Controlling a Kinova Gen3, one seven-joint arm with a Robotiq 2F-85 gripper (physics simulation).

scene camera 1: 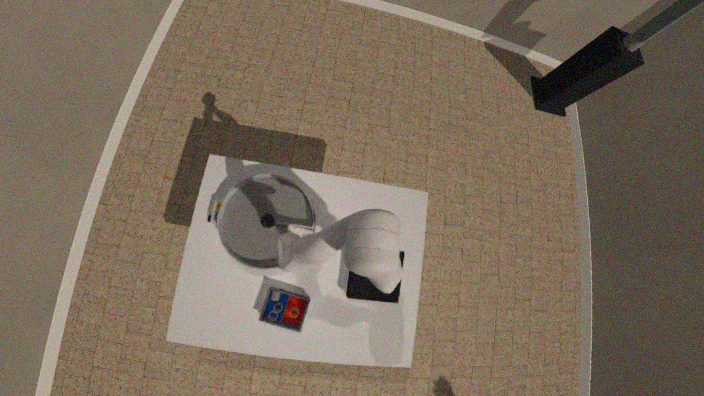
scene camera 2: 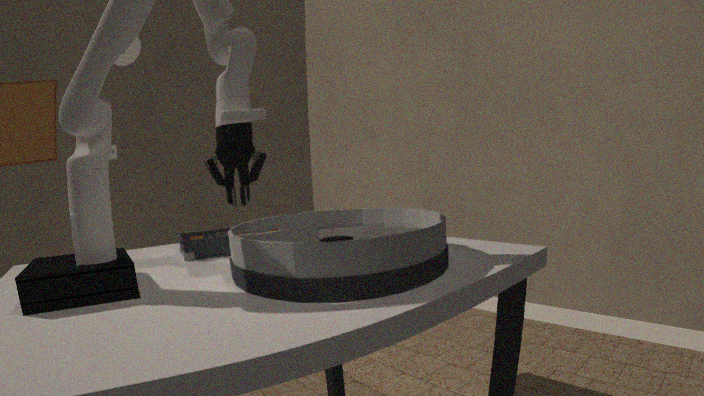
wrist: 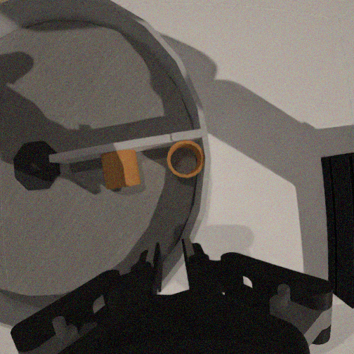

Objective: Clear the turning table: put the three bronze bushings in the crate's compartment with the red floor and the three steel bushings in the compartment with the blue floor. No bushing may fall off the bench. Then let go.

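Frame: origin at the arm's base, x ahead, y left, z up, level; centimetres.
Where they show: gripper, fingertip midpoint: (scene camera 2: 239, 205); arm's base at its link origin: (scene camera 2: 96, 260).
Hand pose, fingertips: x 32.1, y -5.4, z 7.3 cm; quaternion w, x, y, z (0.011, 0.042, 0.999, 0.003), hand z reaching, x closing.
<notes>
Things, the pixels of their top centre, and the offset from my fingertips. "spot": a spot on its surface instead. Level surfaces: height alone.
- crate at its top centre: (scene camera 2: 211, 233) (scene camera 1: 284, 309) dy +27.1, dx +3.6, dz -8.7 cm
- bronze bushing at its top centre: (scene camera 1: 294, 313) dy +28.5, dx -0.5, dz -9.3 cm
- pale lying steel bushing at its top centre: (scene camera 1: 274, 296) dy +21.6, dx +8.6, dz -9.3 cm
- dark hub at its top centre: (scene camera 2: 336, 238) (scene camera 1: 267, 221) dy -10.9, dx +15.1, dz -7.6 cm
- bench at its surface level: dz -13.7 cm
- small yellow-marked object at a spot on its surface: (scene camera 1: 217, 206) spot: dy -15.3, dx +38.5, dz -7.9 cm
Two bronze bushings are on the turning table (scene camera 1: 240, 230) (scene camera 2: 345, 262) (wrist: 95, 240). One bronze bushing (wrist: 120, 170) lies on its side beside the divider bar; the other bronze bushing (wrist: 185, 143) stands at the rim by the bar's outer end. In the crate (scene camera 1: 280, 325) (scene camera 2: 207, 247), a bronze bushing (scene camera 1: 290, 312) is in the red compartment. The blue compartment holds a pale lying steel bushing (scene camera 1: 275, 295) and two ring-shaped steel bushings (scene camera 1: 274, 306) (scene camera 1: 270, 316). My gripper (scene camera 2: 239, 199) (wrist: 171, 251) is slightly open and empty, above the turning table's crate-side rim.
The divider bar (wrist: 150, 142) runs from the dark hub (scene camera 1: 268, 220) (scene camera 2: 336, 239) (wrist: 35, 172) to the raised rim. The black robot base (scene camera 1: 372, 291) (scene camera 2: 77, 287) (wrist: 340, 225) stands on the bench (scene camera 1: 220, 300) (scene camera 2: 175, 335). A small yellow-marked object (scene camera 1: 217, 206) lies beyond the turning table.
</notes>
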